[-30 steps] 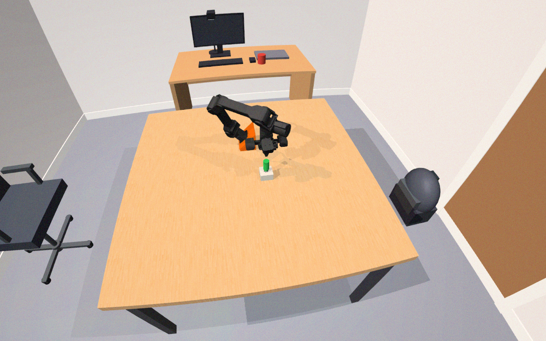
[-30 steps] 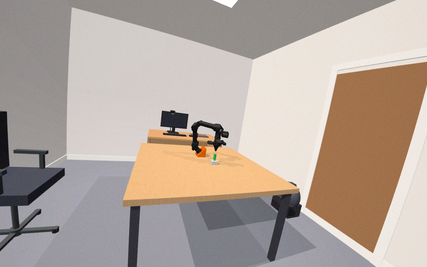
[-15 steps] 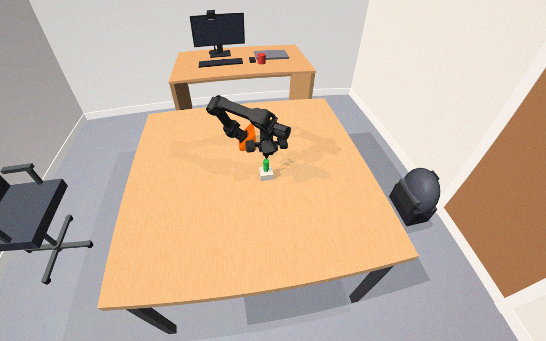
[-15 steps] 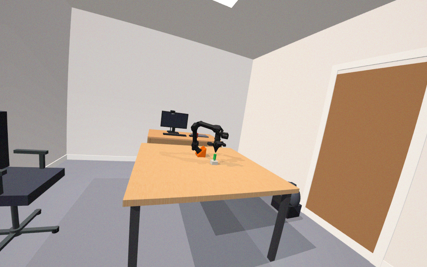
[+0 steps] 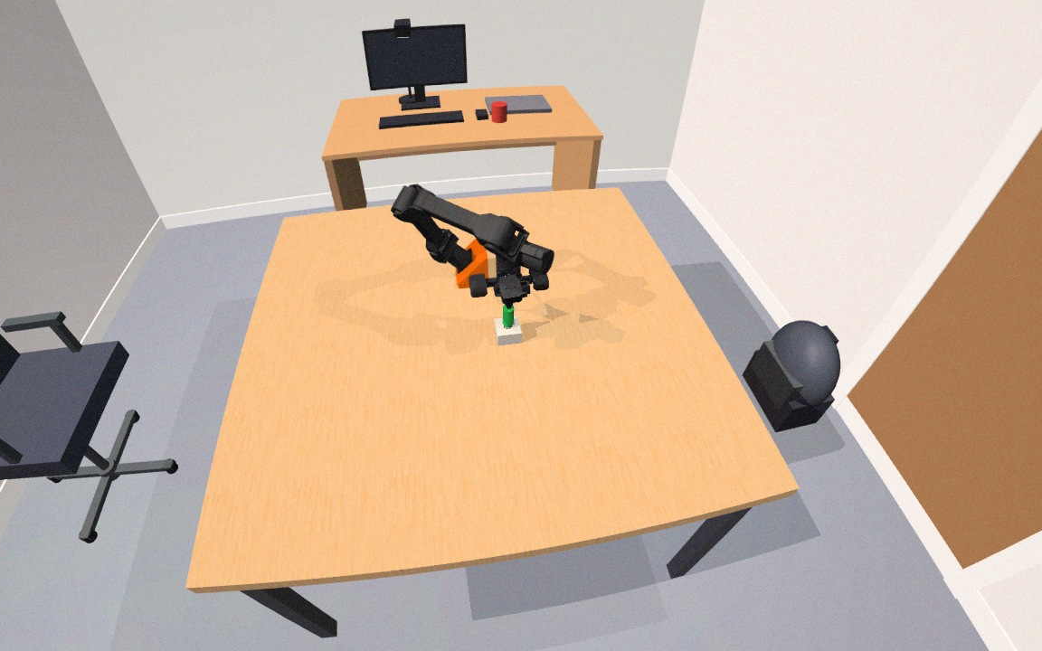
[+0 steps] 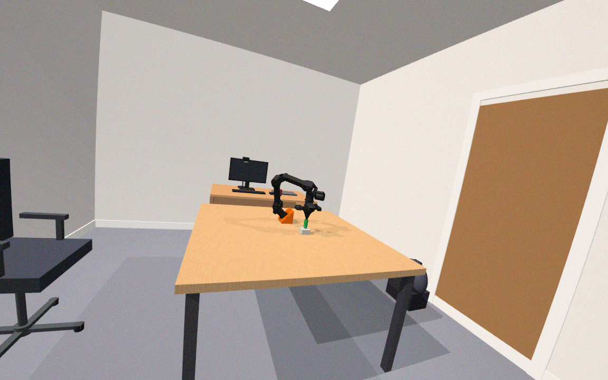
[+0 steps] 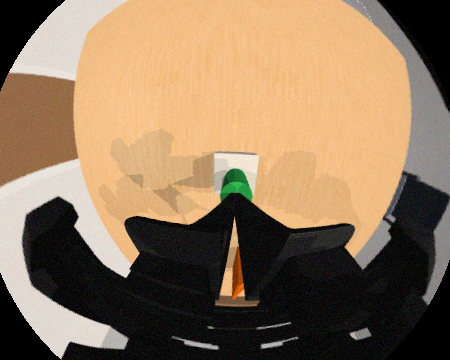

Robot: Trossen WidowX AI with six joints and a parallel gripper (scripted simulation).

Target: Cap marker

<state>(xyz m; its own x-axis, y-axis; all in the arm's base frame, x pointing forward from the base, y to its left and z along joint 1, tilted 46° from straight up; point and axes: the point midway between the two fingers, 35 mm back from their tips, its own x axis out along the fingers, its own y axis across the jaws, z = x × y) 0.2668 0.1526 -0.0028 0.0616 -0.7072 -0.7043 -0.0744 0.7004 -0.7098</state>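
My gripper tip is now 3 cm above the green cap. From my gripper tip the other things lie so: marker: 3 cm below.
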